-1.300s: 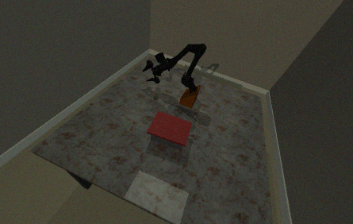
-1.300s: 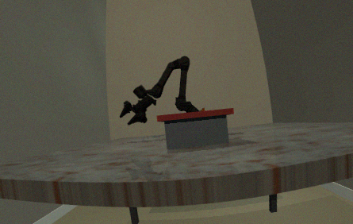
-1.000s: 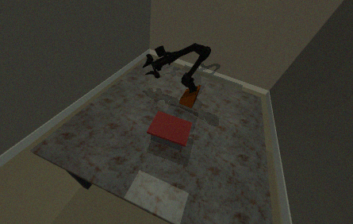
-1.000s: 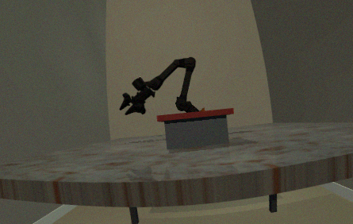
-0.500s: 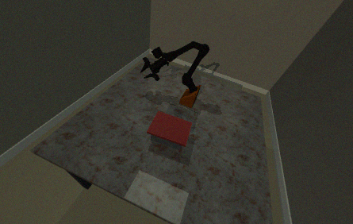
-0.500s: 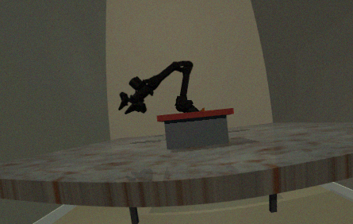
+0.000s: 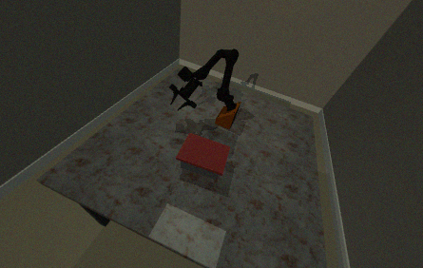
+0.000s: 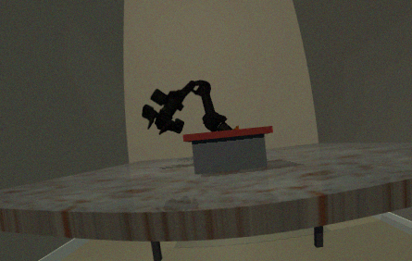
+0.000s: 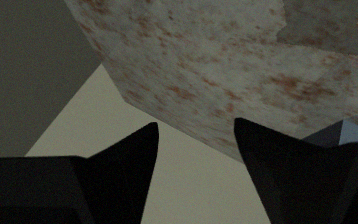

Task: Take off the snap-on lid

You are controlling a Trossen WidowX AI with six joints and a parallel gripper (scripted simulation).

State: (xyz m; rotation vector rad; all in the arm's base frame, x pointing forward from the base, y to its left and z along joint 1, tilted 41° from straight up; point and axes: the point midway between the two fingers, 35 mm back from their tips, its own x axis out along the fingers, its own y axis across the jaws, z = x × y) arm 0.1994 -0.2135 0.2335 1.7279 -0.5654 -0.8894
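The red lid lies 210 mm ahead of my gripper tip, 260 mm to the left of it and 50 mm below it. The rest, counted from my gripper tip: grey-blue storage box: 210 mm ahead, 260 mm to the left, 100 mm below.
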